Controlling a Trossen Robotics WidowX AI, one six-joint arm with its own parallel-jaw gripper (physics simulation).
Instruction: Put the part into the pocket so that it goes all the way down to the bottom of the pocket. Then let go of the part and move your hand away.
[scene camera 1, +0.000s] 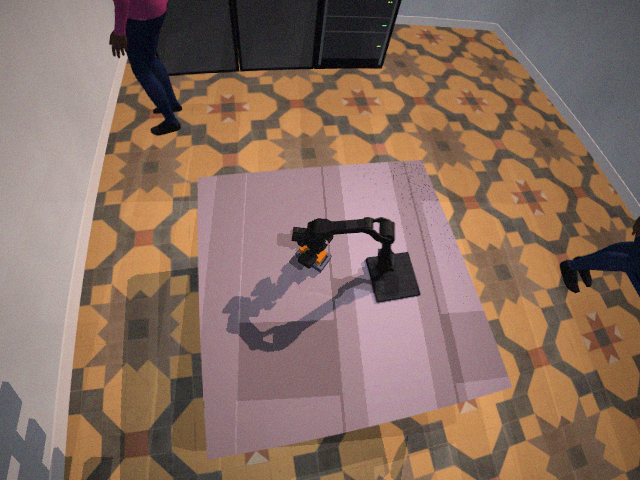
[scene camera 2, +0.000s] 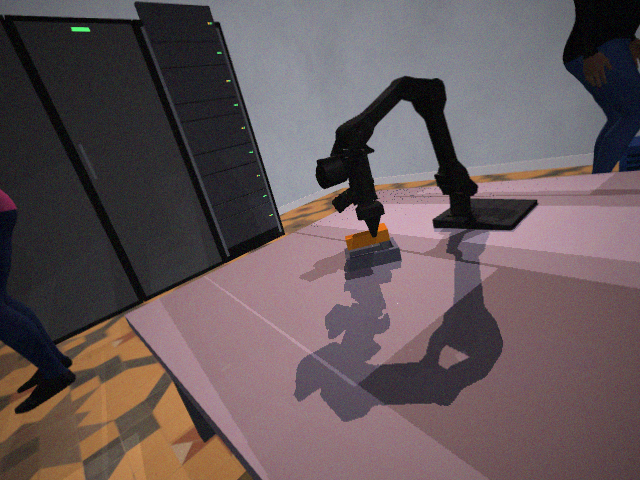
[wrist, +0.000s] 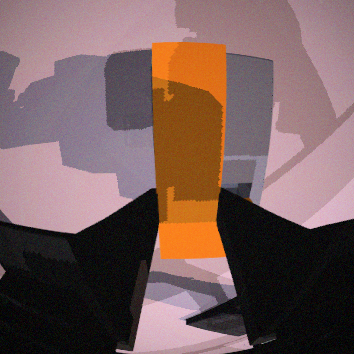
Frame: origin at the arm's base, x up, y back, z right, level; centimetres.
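Seen in the pictures: gripper, fingertip midpoint: (scene camera 1: 314, 256) (scene camera 2: 373, 234) (wrist: 186, 195); arm's base at its link origin: (scene camera 1: 383, 266) (scene camera 2: 460, 213).
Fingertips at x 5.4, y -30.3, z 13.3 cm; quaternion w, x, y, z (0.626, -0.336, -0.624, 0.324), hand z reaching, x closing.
Note:
Pixels of each thing's top centre, then the offset from my fingertips to it. Level surfaces: height alone.
- orange part at its top centre: (wrist: 223, 171) (scene camera 2: 365, 230) (scene camera 1: 313, 250) dy +0.2, dx +1.2, dz +2.4 cm
- grey pocket block at its top centre: (wrist: 215, 148) (scene camera 2: 370, 247) (scene camera 1: 314, 254) dy +1.1, dx -4.2, dz +2.6 cm
- pink table at its surface level: dx -7.8 cm
The orange part (scene camera 1: 321, 256) (scene camera 2: 359, 239) (wrist: 187, 150) is between the fingers of my gripper (scene camera 1: 312, 256) (scene camera 2: 374, 233) (wrist: 186, 195), which is shut on it. In the wrist view the part's long bar runs up and down, and a small orange bit shows beside the right finger. The grey pocket block (scene camera 2: 379, 259) (wrist: 250, 107) lies on the table under the part. In the scene camera 2 view the part stands up above the block's rim. Its lower edge and most of the pocket are hidden, so its depth and whether it touches cannot be told. Part of the pocket opening shows right of the bar in the wrist view.
The arm's black base plate (scene camera 1: 400, 289) (scene camera 2: 496, 214) stands on the pink table (scene camera 1: 284, 423) (scene camera 2: 258, 361), to the right of the block. Dark cabinets (scene camera 1: 276, 36) (scene camera 2: 98, 155) and people stand beyond the table. The arm's shadow falls across the table.

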